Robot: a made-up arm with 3 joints. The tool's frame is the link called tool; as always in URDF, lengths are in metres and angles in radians.
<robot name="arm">
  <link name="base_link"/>
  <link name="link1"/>
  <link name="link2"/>
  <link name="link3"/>
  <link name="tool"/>
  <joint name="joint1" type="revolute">
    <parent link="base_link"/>
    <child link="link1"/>
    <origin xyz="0 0 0.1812" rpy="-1.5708 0 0"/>
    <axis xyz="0 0 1"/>
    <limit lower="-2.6" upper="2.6"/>
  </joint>
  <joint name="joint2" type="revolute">
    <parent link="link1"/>
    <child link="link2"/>
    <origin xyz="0.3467 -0.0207 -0.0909" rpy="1.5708 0 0"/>
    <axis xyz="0 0 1"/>
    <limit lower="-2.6" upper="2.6"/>
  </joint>
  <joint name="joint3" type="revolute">
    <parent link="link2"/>
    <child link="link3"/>
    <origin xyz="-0.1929 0.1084 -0.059" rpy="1.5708 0 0"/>
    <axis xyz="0 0 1"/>
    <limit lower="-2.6" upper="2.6"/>
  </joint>
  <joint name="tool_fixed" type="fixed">
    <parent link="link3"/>
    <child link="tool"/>
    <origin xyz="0.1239 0.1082 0.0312" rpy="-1.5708 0 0"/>
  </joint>
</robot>
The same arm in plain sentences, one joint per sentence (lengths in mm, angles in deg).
The arm has three revolute joints in a row. What follows holds with every joint at zero, and every direction is one of the base frame's.
Joint 1 is mounted 181.2 mm along +z from the base frame's origin and turns about +y, from -148.97 to 148.97 deg.
Joint 2 is mounted 346.7 mm along +x and 90.9 mm along -y and 20.7 mm along +z from joint 1 and turns about +z, from -148.97 to 148.97 deg.
Joint 3 is mounted 192.9 mm along -x and 108.4 mm along +y and 59 mm along -z from joint 2 and turns about -y, from -148.97 to 148.97 deg.
The tool frame, which is the frame that the pose is given for, is mounted 123.9 mm along +x and 31.2 mm along -y and 108.2 mm along +z from joint 3; its axes are parallel to the base frame's.

